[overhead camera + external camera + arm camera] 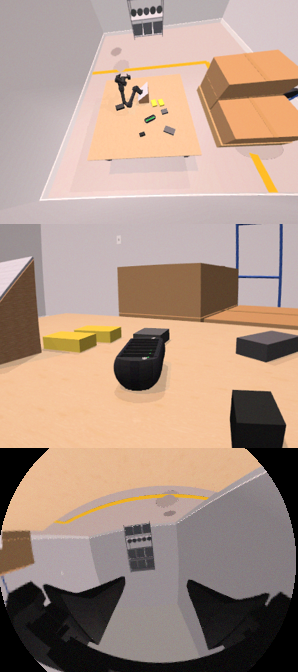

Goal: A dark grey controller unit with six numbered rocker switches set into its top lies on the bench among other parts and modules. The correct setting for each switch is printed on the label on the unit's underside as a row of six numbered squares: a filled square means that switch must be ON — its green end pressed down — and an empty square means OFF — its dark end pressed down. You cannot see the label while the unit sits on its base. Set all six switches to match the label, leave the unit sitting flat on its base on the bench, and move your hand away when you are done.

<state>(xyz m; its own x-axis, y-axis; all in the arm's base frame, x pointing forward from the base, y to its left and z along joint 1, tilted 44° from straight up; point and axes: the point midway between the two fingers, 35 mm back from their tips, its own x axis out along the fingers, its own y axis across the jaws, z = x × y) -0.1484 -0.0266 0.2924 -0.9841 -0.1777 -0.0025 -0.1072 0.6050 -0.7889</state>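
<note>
My gripper tip is 75 cm short of the black block, 26 cm to the right of it and 31 cm above it.
</note>
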